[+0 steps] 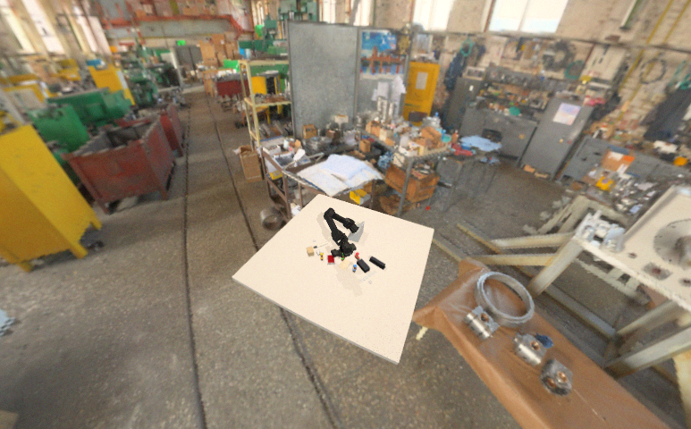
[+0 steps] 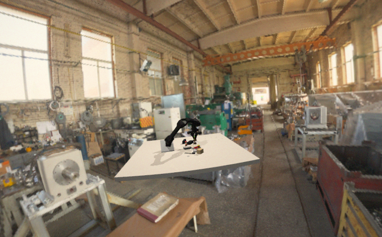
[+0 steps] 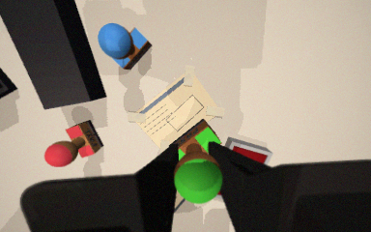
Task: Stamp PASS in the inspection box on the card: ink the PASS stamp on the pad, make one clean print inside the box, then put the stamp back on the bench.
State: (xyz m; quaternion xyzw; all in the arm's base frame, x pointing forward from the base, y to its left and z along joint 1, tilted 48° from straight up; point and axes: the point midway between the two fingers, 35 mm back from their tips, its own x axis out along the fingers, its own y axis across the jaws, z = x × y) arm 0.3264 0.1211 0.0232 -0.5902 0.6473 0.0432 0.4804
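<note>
My gripper tip is 100 mm above the cream card, 10 mm to the right of it and 10 mm past it. The rest, counted from my gripper tip: blue stamp-pad tin 110 mm behind, 80 mm below, 70 mm to the right; green-knobbed stamp right at my gripper tip; red ink pad 110 mm to the right, 90 mm below, 10 mm ahead.
</note>
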